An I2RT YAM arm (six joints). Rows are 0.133 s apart.
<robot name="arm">
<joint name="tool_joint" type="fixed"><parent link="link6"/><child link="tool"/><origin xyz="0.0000 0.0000 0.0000" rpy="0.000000 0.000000 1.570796"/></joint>
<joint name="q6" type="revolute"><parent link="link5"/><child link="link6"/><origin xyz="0.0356 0.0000 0.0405" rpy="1.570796 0.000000 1.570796"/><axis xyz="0 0 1"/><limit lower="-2.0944" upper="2.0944"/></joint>
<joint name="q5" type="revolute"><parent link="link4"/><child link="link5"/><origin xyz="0.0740 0.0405 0.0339" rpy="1.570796 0.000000 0.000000"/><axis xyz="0 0 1"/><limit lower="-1.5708" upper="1.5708"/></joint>
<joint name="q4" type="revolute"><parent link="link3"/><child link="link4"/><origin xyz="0.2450 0.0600 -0.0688"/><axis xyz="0 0 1"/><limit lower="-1.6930" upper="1.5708"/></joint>
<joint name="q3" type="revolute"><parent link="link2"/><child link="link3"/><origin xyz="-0.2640 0.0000 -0.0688" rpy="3.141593 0.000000 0.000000"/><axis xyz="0 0 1"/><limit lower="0.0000" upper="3.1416"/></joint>
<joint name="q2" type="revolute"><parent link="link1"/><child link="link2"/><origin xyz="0.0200 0.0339 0.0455" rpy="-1.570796 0.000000 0.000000"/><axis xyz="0 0 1"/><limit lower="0.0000" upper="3.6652"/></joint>
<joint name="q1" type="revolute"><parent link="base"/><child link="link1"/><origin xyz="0.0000 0.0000 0.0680"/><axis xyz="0 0 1"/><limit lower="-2.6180" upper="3.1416"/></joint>
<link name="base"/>
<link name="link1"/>
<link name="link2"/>
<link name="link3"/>
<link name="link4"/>
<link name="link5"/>
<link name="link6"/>
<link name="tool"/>
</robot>
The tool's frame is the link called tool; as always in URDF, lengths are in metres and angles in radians.
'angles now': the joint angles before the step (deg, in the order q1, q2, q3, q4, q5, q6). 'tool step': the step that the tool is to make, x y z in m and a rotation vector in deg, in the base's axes. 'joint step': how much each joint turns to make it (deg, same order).
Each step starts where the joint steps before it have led.
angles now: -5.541 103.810 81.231 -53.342 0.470 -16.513
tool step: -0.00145 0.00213 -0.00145 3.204 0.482 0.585
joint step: 0.000 0.000 -0.261 -0.525 -3.192 0.175
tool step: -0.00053 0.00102 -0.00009 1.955 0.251 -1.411
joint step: 0.000 0.000 -0.001 -0.327 -1.551 1.814
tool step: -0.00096 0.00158 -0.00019 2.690 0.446 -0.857
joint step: 0.001 -0.001 -0.022 -0.548 -2.382 1.422
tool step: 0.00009 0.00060 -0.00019 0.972 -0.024 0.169
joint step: 0.000 0.044 0.001 -0.021 -0.983 0.043
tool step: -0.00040 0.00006 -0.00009 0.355 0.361 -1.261
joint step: -0.001 0.001 0.000 -0.218 -0.045 1.311
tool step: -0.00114 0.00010 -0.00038 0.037 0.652 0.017
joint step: 0.001 0.021 -0.002 -0.633 0.022 -0.022
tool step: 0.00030 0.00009 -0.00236 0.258 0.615 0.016
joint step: 0.000 0.394 0.002 -0.242 -0.197 0.022
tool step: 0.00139 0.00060 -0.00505 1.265 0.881 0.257
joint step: -0.001 0.875 0.000 -0.131 -1.201 -0.044
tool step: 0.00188 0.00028 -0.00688 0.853 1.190 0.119
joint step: 0.001 1.179 0.000 -0.087 -0.744 0.000
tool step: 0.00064 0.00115 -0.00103 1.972 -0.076 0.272
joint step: -0.001 0.218 -0.001 0.108 -1.989 0.021
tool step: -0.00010 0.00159 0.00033 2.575 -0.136 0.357
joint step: 0.000 0.001 0.000 -0.108 -2.601 0.023
